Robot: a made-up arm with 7 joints.
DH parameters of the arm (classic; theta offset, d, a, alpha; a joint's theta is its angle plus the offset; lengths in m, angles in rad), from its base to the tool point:
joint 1: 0 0.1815 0 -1.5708
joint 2: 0 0 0 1.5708
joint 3: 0 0.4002 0.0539 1.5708
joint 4: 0 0 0.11 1.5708
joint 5: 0 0.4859 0 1.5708
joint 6: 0 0 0.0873 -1.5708
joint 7: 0 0.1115 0 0
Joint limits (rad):
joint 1: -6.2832..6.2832
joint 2: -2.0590..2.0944
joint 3: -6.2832..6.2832
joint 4: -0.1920..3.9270
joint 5: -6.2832..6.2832
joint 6: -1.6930..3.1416
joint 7: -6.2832..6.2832
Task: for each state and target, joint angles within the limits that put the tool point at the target. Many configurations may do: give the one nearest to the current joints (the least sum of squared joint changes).
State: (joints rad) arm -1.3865 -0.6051 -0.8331 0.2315 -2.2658 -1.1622 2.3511
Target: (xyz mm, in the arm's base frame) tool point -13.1 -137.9 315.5
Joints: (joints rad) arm -1.3713 -0.8626 -0.7523 0.1975 -2.2649 -1.3322 2.3511
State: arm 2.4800 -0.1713 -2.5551 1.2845 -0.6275 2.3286 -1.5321
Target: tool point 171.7 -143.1 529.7
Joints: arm 2.3268 0.6779 -2.8895 0.8831 -0.5914 2.6680 -1.5321
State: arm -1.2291 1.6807 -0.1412 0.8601 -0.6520 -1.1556 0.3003
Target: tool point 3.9 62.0 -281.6
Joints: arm -1.2181 1.8910 -0.1418 0.4659 -0.7071 -1.1399 0.3003
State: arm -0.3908 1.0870 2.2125 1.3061 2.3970 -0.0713 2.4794
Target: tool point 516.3 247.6 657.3
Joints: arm -0.6907 1.2719 2.3095 1.4542 2.3976 -0.0961 2.4794
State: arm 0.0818 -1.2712 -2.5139 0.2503 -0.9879 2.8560 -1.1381
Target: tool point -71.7 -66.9 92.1
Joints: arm 0.1887 -1.0453 -2.2375 0.0393 -0.7629 3.1306 -1.1381
